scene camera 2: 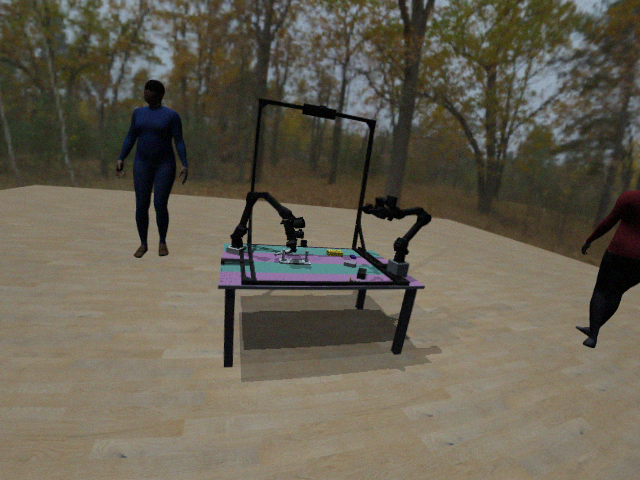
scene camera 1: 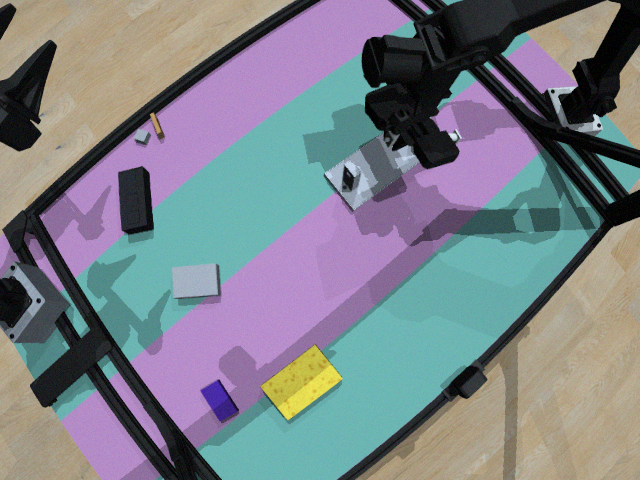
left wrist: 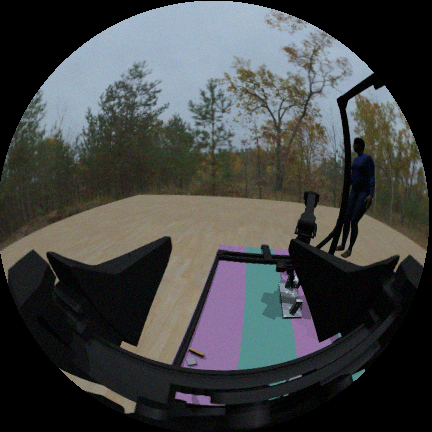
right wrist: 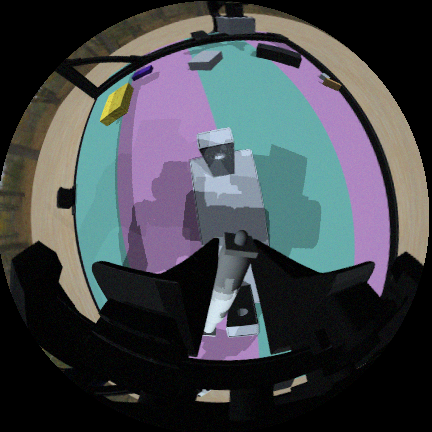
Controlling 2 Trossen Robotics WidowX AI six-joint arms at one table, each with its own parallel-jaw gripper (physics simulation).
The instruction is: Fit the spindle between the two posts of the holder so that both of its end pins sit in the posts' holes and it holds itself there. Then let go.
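Pixels of known places: left gripper, fingertip midpoint: [scene camera 2: 363, 209] [scene camera 1: 32, 23] [left wrist: 232, 244]; right gripper, fingertip midpoint: [scene camera 2: 295, 251] [scene camera 1: 390, 143] [left wrist: 294, 287] [right wrist: 234, 244]; left arm's base, origin of the base link: [scene camera 2: 399, 261] [scene camera 1: 12, 301]; right arm's base, origin of the base link: [scene camera 2: 236, 246] [scene camera 1: 576, 108] [right wrist: 186, 388].
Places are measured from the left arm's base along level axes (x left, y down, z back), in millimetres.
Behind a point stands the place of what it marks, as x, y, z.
My right gripper [scene camera 1: 400, 138] @[-306, 24, -613] [scene camera 2: 292, 250] @[-306, 24, -613] [right wrist: 234, 244] @[-306, 24, -613] is shut on the light grey spindle [right wrist: 230, 280] @[-316, 10, -633] and holds it above the holder. The holder's pale base [scene camera 1: 356, 200] @[-317, 88, -520] [scene camera 2: 295, 263] @[-272, 92, -617] [left wrist: 286, 300] @[-289, 88, -600] [right wrist: 227, 192] @[-295, 88, -565] lies on the table. One post [scene camera 1: 351, 177] @[-295, 27, -527] [right wrist: 216, 142] @[-290, 13, -542] stands clear of the spindle. The other post [right wrist: 243, 312] @[-321, 38, -685] stands beside the spindle's lower end in the right wrist view. The spindle is skewed to the line between the posts, with its pins outside the holes. One white end shows past the gripper in scene camera 1. My left gripper [scene camera 1: 33, 24] @[-1, -326, -350] [left wrist: 232, 244] @[-1, -326, -350] is open and empty, high off the table.
A black box [scene camera 1: 135, 200] @[-29, 62, -272], a grey block [scene camera 1: 195, 281] @[-207, 71, -244], a purple block [scene camera 1: 219, 400] @[-363, 81, -122] and a yellow sponge [scene camera 1: 301, 382] @[-441, 66, -236] lie away from the holder. A small grey cube [scene camera 1: 142, 136] @[64, 81, -364] and an orange stick [scene camera 1: 157, 125] @[50, 72, -397] lie near the black frame bar [scene camera 1: 175, 98] @[81, 90, -460].
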